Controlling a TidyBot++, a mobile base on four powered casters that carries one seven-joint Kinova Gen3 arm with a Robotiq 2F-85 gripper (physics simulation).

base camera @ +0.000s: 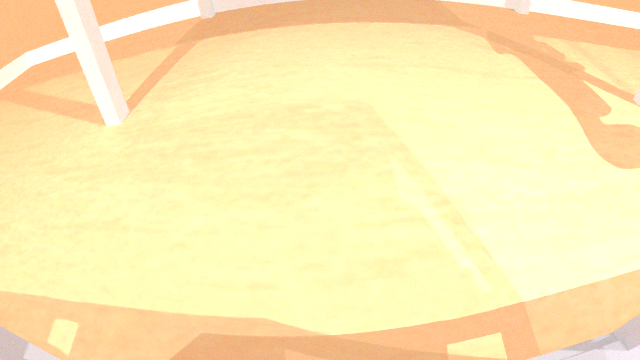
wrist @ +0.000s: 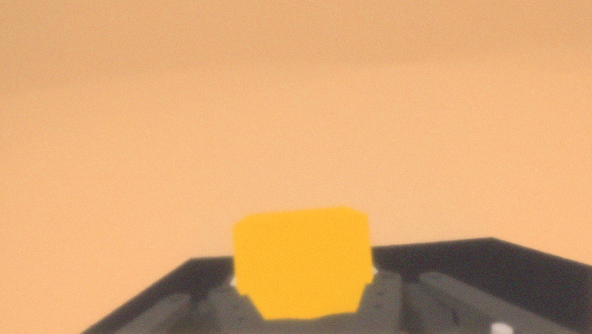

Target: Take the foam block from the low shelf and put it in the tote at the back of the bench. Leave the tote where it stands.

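Frame: origin at the arm's base, x left, y back, z up, level; millimetres.
Where they show: gripper, between the fingertips: (wrist: 303, 275).
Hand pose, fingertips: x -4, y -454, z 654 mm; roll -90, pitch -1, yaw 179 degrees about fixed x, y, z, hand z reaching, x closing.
After its pixels a point has its place.
The yellow foam block (wrist: 302, 255) @(y -409, x -3, z 679 mm) is at the lower middle of the wrist view. My gripper (wrist: 303, 275) @(y -454, x -4, z 654 mm) is shut on it, with one finger at each side. The dark bench top (wrist: 490, 257) @(y -1261, x -755, z 366 mm) shows behind and below the block, and its far edge runs to both sides of it. The block and the fingers cover the middle of the bench top. The tote does not show in either view, and the low shelf cannot be made out. The gripper does not show in the base camera view.
In the base camera view a white post (base camera: 95, 65) @(y -726, x 497, z -232 mm) stands on the floor (base camera: 300, 200) @(y -443, x 47, z -396 mm) at the left. A white rail (base camera: 150, 22) @(y -1630, x 802, z -366 mm) runs along the back, with more posts on it. A dark shadow lies at the right. An orange-tan surface fills the wrist view beyond the bench.
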